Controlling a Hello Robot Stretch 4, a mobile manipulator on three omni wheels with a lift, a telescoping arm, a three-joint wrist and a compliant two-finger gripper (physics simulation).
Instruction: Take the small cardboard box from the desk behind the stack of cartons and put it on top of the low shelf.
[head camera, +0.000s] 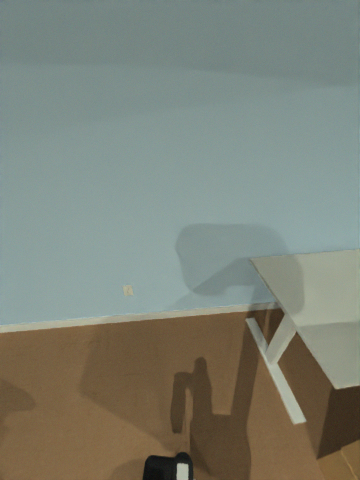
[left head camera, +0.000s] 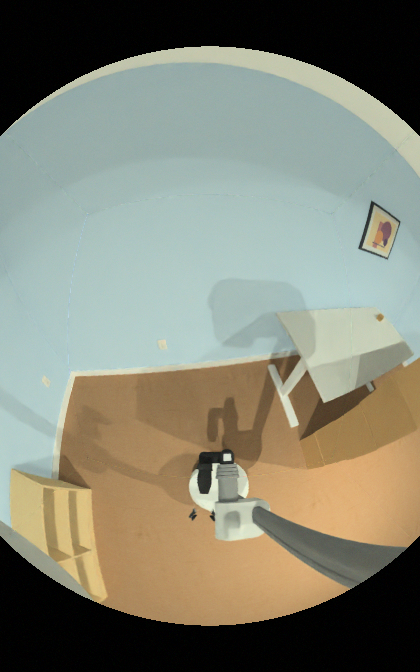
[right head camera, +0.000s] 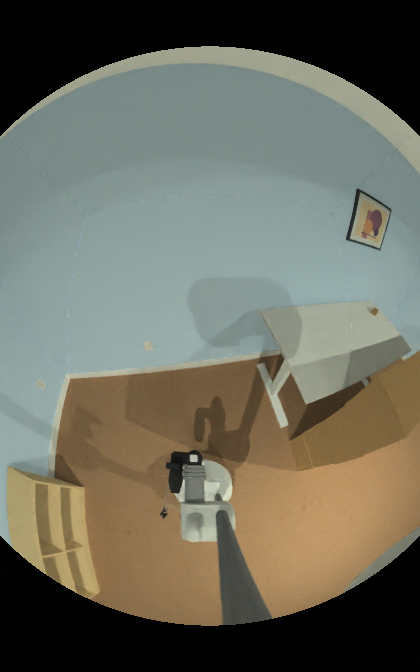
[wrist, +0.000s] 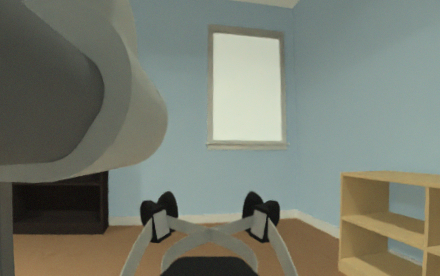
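Pixels of known places: gripper, fingertip midpoint: (left head camera: 202, 520) (wrist: 210, 208); robot's base, link origin: (left head camera: 217, 484).
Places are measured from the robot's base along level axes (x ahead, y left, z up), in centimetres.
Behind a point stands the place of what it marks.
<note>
The small cardboard box (left head camera: 380, 317) @[x 110.9, y -175.9, z 73.4 cm] (right head camera: 374, 311) lies near the far end of the white desk (head camera: 320, 290) @[x 85.2, y -78.6, z 69.2 cm] (left head camera: 330, 340) @[x 83.6, y -83.4, z 69.2 cm] (right head camera: 315, 330), a small brown block in both side head views. The stack of cartons (left head camera: 370, 432) @[x 11.6, y -75.6, z 78.0 cm] (right head camera: 360, 425) stands along the desk's near side; a corner of the cartons (head camera: 347, 462) @[x 26.0, y -73.8, z 24.1 cm] shows in the head view. The low shelf (left head camera: 30, 505) @[x -41.6, y 114.8, z 58.2 cm] (right head camera: 22, 510) (wrist: 385, 177) @[x -105.7, y 97.5, z 58.1 cm] is light wood and stands at the lower left of both side head views and at the right of the wrist view. My gripper (wrist: 210, 208) @[x -13.8, y 9.9, z 65.7 cm] is open and empty, far from the box.
A framed picture (left head camera: 380, 231) @[x 131.2, y -140.3, z 153.5 cm] (right head camera: 369, 220) hangs on the wall past the desk. A white desk leg (head camera: 277, 372) (left head camera: 285, 397) (right head camera: 274, 397) reaches out over the floor. A dark cabinet (wrist: 60, 207) @[x -243.3, y -126.9, z 15.8 cm] stands at the left of the wrist view, and a window (wrist: 247, 87) @[x -271.9, y 58.2, z 139.8 cm] is in the wall.
</note>
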